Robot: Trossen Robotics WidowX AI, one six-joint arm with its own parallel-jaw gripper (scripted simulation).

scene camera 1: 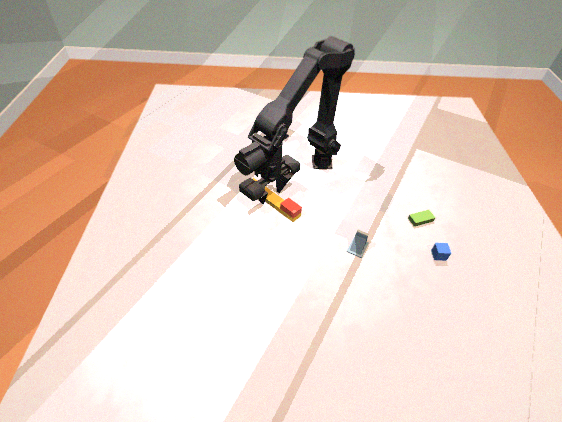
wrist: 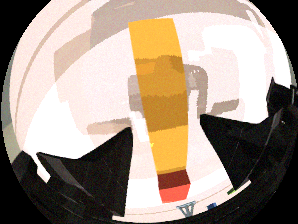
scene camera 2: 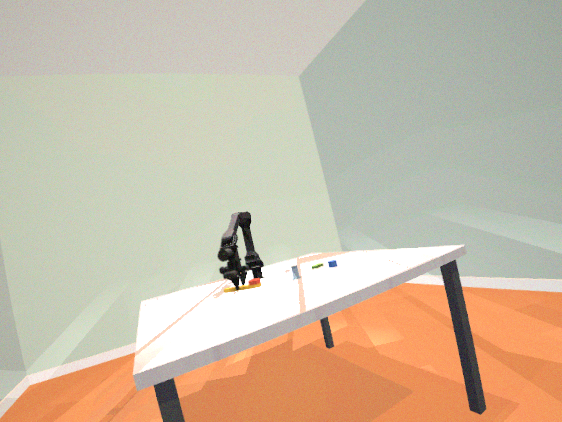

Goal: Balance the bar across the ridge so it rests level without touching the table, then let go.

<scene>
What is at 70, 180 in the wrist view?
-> My gripper.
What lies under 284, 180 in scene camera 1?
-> My gripper.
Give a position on a bar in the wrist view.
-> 157, 54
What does my gripper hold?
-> Nothing.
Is my gripper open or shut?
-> Open.
</scene>
